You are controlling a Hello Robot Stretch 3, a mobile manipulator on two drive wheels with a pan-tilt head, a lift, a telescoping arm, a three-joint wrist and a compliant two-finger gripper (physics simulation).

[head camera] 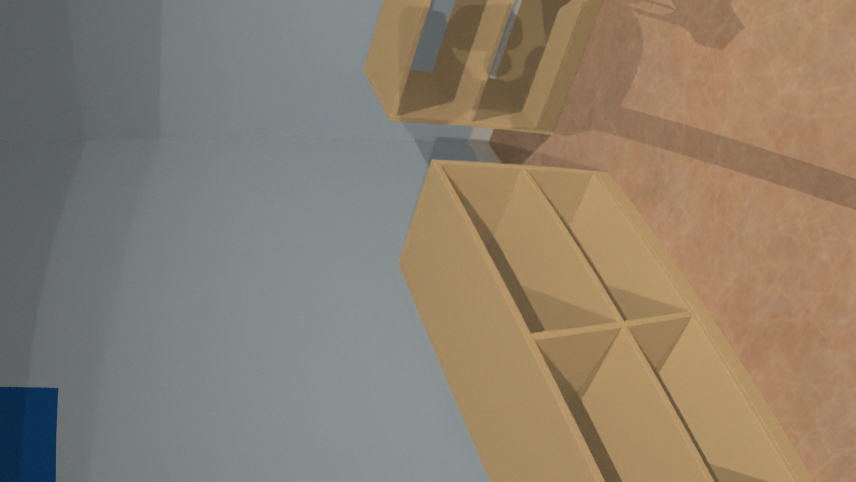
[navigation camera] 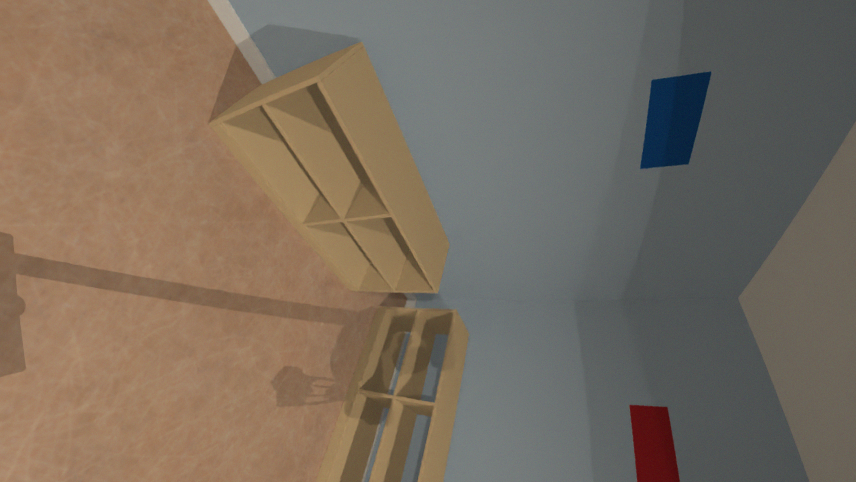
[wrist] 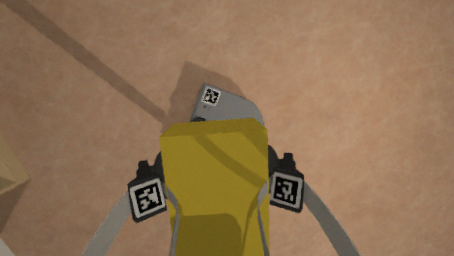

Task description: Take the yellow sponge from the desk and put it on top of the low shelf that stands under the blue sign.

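Note:
My gripper (wrist: 216,161) is there for me to see, and so is a yellow sponge (wrist: 216,169). In the head camera view the yellow sponge is out of frame, and in the navigation camera view the yellow sponge is out of frame as well.

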